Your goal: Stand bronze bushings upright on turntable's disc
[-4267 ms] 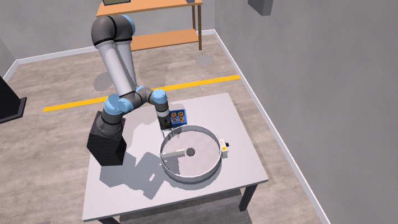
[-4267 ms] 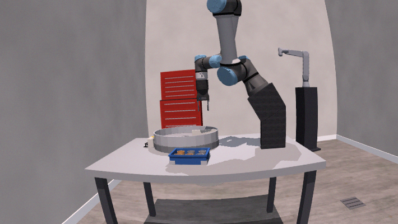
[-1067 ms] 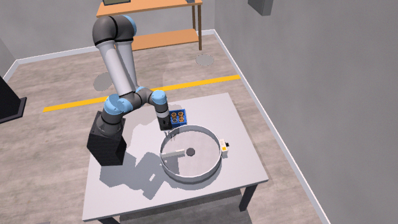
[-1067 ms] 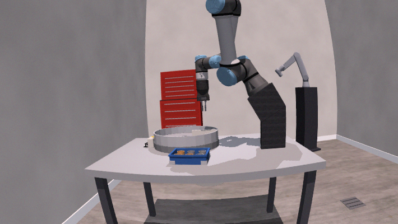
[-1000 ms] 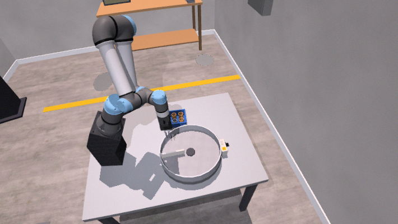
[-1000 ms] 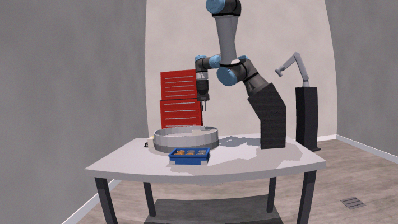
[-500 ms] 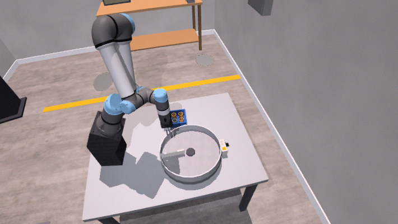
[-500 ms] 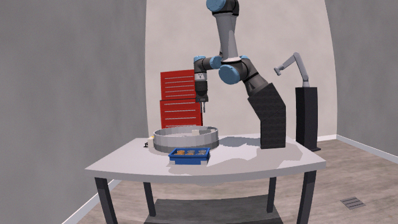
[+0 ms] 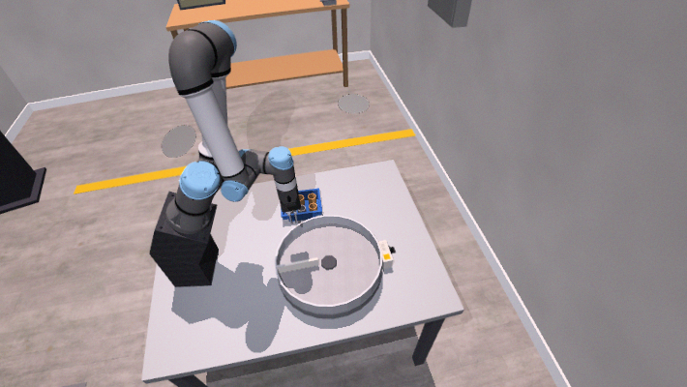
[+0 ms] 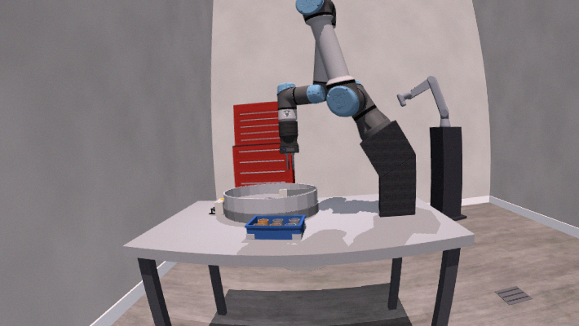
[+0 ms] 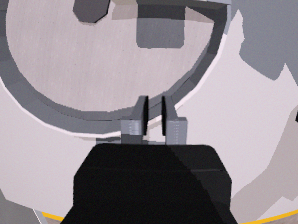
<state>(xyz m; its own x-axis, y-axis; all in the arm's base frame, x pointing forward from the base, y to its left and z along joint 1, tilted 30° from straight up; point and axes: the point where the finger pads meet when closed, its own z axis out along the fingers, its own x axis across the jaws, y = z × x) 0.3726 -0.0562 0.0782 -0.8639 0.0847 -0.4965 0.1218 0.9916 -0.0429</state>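
The blue crate is 90 mm ahead of my hand, 220 mm to the left of it and 190 mm below it. From my hand the other things lie so: turntable disc (80 mm ahead, 140 mm to the right, 170 mm below).
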